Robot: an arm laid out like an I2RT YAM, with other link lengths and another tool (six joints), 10 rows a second.
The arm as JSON. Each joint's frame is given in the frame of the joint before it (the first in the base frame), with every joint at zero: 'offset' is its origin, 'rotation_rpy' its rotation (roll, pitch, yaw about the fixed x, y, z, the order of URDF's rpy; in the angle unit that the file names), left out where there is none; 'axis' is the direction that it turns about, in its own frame. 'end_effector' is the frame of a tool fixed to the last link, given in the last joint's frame.
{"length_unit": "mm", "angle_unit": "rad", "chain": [
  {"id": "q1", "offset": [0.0, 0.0, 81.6], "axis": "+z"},
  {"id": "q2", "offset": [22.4, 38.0, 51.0], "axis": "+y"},
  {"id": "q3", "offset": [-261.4, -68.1, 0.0], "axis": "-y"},
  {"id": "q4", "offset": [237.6, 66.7, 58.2], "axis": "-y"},
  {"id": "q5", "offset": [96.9, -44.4, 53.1], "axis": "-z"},
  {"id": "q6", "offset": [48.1, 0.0, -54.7], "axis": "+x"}
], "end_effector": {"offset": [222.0, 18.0, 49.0], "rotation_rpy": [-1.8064, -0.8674, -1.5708]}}
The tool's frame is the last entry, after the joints.
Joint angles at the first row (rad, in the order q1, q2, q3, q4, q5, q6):
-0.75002, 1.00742, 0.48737, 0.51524, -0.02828, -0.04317
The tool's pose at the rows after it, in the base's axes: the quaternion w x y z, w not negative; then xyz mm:
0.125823, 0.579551, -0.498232, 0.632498, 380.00, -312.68, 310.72
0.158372, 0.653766, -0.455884, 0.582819, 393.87, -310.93, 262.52
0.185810, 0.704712, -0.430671, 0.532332, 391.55, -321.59, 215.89
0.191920, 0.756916, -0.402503, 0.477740, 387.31, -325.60, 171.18
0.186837, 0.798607, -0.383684, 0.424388, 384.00, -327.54, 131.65
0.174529, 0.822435, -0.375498, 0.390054, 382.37, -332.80, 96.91
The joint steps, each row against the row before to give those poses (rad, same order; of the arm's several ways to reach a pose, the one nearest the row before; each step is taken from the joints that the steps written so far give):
-0.00464, 0.03435, 0.01255, -0.02399, -0.02485, -0.12662
-0.04147, 0.05925, 0.05711, -0.13770, -0.09177, -0.16588
-0.05763, 0.07355, 0.05034, -0.10636, -0.05623, -0.13924
-0.05414, 0.08340, 0.08046, -0.14490, -0.06632, -0.13596
-0.02691, 0.09662, 0.09397, -0.13916, -0.02747, -0.10092
-0.02391, 0.10776, 0.05483, -0.04341, -0.02490, -0.05692

